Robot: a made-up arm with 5 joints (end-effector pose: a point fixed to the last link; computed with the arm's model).
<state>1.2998 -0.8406 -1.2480 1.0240 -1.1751</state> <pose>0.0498 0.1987 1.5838 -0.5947 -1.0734 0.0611</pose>
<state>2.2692 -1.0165 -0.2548 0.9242 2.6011</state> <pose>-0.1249 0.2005 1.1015 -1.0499 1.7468 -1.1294</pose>
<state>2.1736 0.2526 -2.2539 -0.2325 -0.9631</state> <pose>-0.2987 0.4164 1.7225 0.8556 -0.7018 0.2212</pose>
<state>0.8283 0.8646 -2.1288 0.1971 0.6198</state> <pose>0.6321 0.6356 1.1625 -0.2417 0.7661 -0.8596</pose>
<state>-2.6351 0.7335 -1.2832 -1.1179 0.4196</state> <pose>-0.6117 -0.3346 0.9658 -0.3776 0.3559 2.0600</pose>
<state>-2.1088 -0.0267 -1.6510 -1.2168 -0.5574</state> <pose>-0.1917 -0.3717 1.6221 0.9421 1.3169 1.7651</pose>
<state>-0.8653 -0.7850 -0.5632 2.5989 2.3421</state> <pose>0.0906 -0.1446 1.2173 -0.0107 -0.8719 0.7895</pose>
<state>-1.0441 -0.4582 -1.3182 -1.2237 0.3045</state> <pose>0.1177 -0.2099 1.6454 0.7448 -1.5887 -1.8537</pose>
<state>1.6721 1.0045 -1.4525 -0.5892 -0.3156</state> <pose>-0.0673 0.7462 0.7739 -0.5134 -0.3348 0.1823</pose>
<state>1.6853 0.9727 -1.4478 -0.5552 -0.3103</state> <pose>-0.0776 0.7499 0.7920 -0.5186 -0.3333 0.1947</pose>
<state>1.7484 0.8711 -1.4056 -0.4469 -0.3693</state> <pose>-0.1271 0.7448 0.8368 -0.5501 -0.4099 0.2794</pose>
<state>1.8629 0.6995 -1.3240 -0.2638 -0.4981</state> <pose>-0.2121 0.7133 0.9046 -0.5959 -0.5749 0.4453</pose>
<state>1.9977 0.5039 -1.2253 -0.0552 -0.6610</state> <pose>-0.2982 0.6490 0.9731 -0.6249 -0.7861 0.6532</pose>
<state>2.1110 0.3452 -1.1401 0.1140 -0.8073</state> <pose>-0.3544 0.5777 1.0200 -0.6258 -0.9757 0.8385</pose>
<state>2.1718 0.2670 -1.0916 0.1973 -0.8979</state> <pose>-0.3775 0.5347 1.0371 -0.6143 -1.0891 0.9458</pose>
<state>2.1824 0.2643 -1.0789 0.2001 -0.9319</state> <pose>-0.3812 0.5267 1.0313 -0.6071 -1.1256 0.9733</pose>
